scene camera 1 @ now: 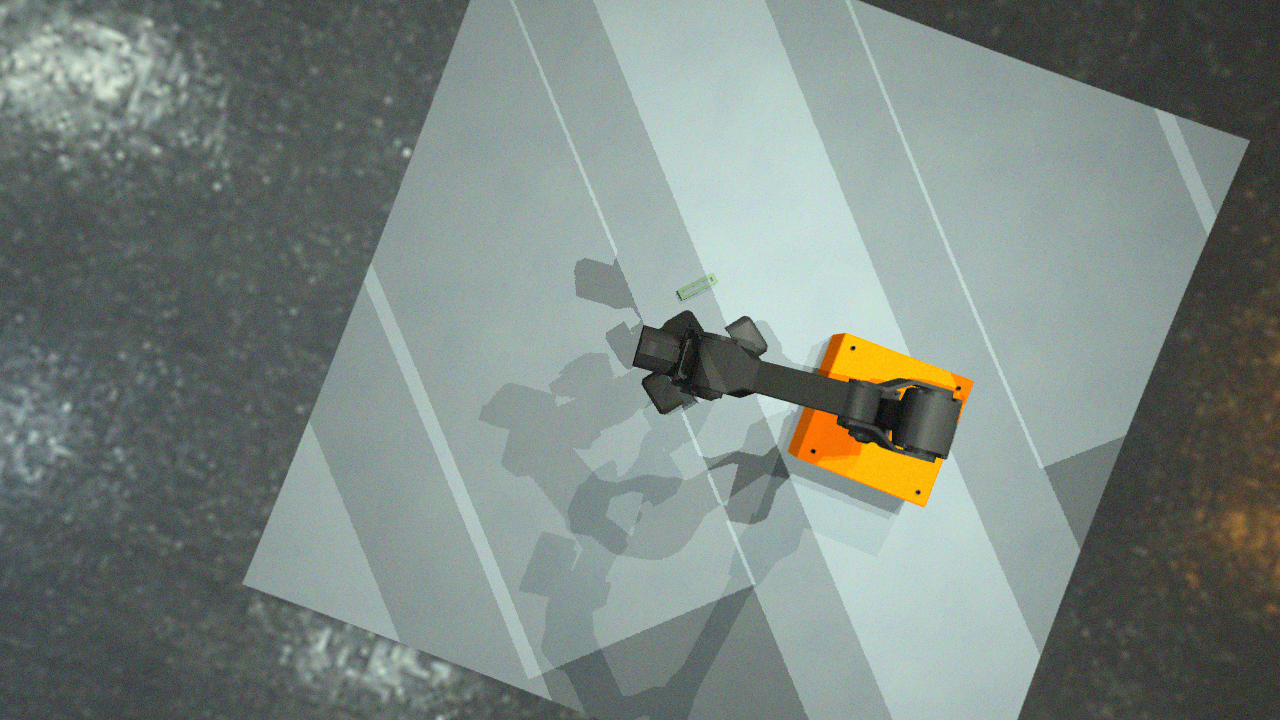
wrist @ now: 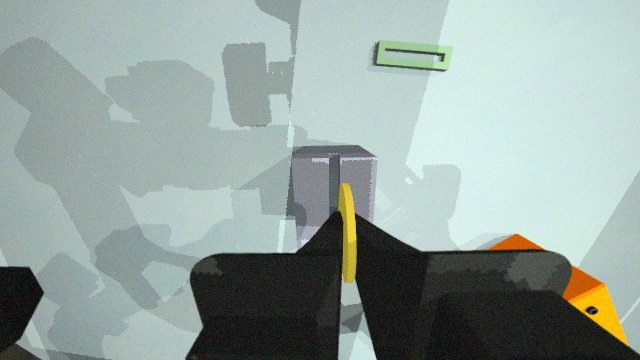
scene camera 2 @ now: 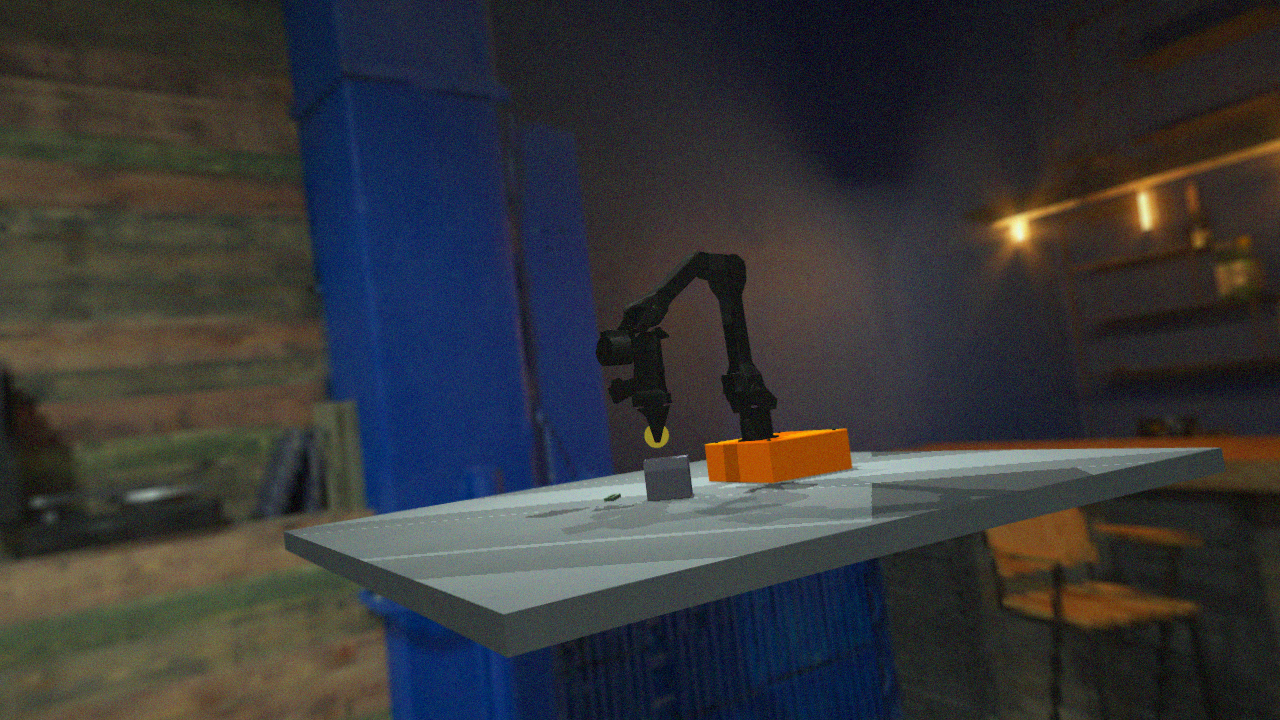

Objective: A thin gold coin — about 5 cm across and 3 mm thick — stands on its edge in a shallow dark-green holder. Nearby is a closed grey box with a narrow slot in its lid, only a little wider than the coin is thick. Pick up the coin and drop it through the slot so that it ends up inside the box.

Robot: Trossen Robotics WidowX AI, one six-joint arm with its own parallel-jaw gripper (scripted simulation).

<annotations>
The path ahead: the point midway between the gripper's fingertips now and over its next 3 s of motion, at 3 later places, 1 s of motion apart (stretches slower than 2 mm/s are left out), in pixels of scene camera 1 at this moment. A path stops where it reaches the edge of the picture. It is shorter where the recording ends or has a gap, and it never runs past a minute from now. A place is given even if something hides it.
My gripper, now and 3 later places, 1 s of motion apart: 699,364; 702,373; 701,372; 702,372
</annotations>
